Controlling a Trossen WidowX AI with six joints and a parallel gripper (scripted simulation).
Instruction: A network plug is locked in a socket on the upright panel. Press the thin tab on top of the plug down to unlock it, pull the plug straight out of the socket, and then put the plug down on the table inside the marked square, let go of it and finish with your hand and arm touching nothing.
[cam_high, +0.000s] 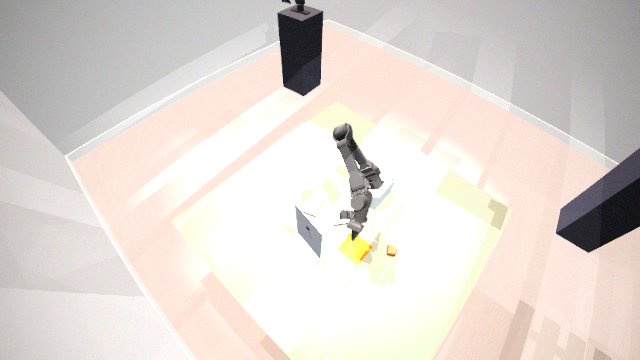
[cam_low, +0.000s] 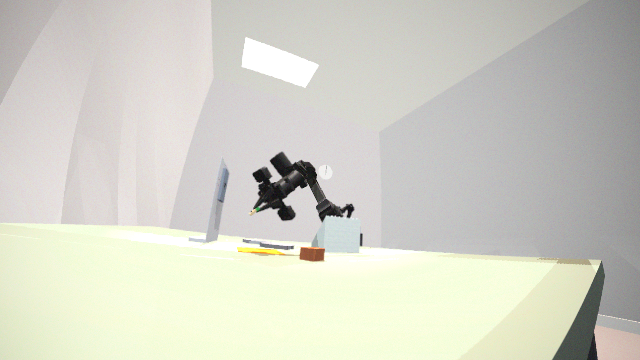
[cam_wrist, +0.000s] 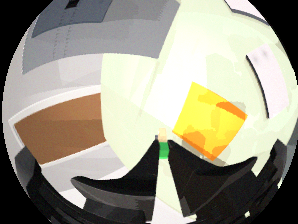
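The orange marked square is 20 mm behind my gripper tip, 10 mm to the left of it and 110 mm below it. Round my gripper tip: network plug (right at my gripper tip); then grey panel (110 mm ahead, 160 mm to the right, 10 mm above).
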